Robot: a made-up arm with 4 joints.
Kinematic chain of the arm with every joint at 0, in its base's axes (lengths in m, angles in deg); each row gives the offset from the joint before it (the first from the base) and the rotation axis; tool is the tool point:
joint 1: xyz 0 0 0.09 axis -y
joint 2: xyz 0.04 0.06 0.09 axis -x
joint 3: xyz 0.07 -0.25 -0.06 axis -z
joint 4: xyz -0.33 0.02 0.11 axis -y
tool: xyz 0.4 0 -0.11
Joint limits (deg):
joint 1: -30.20..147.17
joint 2: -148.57..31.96
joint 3: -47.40..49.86
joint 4: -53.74..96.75
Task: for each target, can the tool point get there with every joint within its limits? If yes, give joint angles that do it. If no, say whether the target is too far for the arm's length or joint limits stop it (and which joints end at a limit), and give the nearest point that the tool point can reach.
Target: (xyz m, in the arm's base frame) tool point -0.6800 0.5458 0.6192
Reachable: no: joint limits stop it (at a limit: joint 2, joint 4) | nearest point -0.4010 0.2655 0.4021 | short by 0.451 m
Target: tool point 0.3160 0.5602 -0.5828
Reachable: no: joint limits stop it (at a limit: joint 2, joint 3, joint 4) | nearest point 0.2277 0.1900 -0.3949 | short by 0.424 m
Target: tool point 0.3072 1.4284 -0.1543
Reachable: no: too far | nearest point -0.0151 0.5609 0.0150 | short by 0.941 m
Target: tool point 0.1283 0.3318 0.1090
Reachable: yes | joints 40.10 -105.60 36.69 -25.10
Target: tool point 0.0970 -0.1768 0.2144
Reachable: yes | joints 108.23 1.04 -7.53 -26.21
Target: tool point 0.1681 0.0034 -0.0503
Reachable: yes | joints 6.53 -47.58 -11.03 -9.70
